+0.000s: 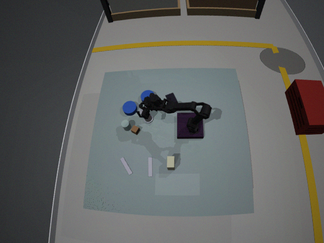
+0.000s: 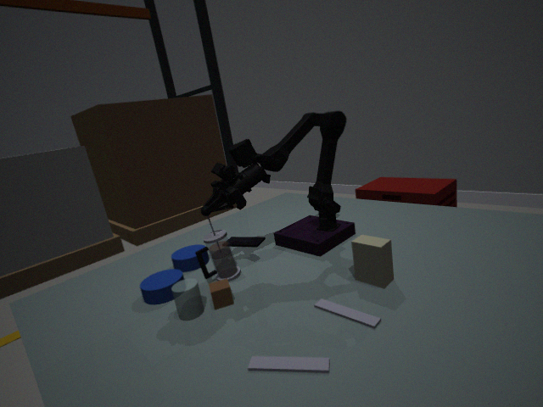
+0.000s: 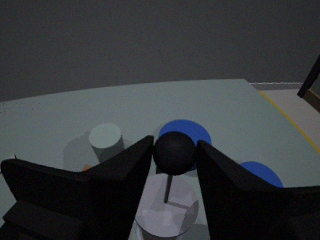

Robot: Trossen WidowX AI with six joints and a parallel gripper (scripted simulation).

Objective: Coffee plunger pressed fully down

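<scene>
Now: gripper tip 11 cm above the coffee press. The rest, counted from my gripper tip: brown cube: 9 cm ahead, 10 cm to the left, 19 cm below.
</scene>
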